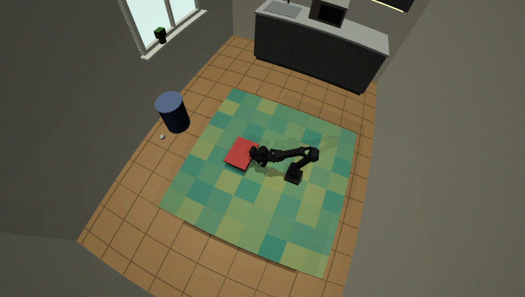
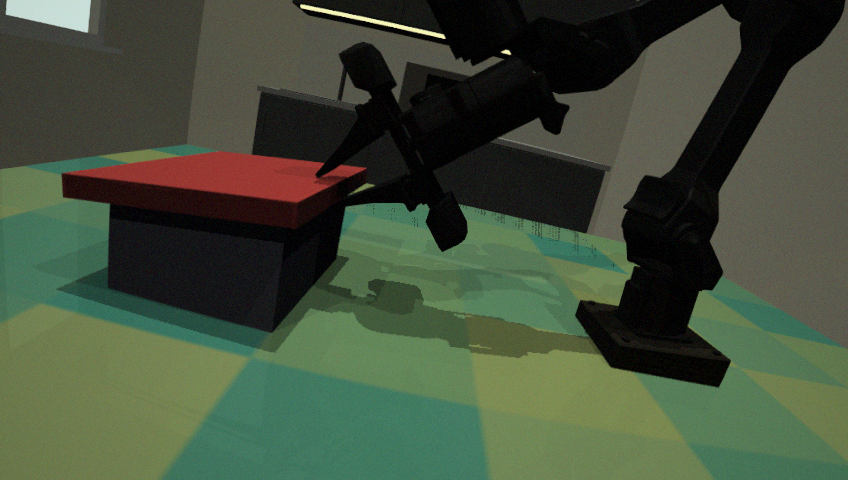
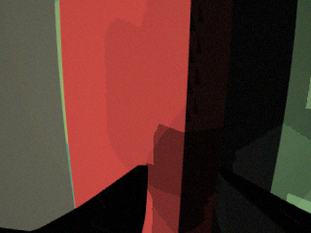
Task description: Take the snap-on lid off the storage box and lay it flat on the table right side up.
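Now: the red lid 8 cm ahead of my gripper tip and 1 cm to the right of it. Round my gripper tip: storage box: 7 cm ahead, 1 cm to the right, 5 cm below.
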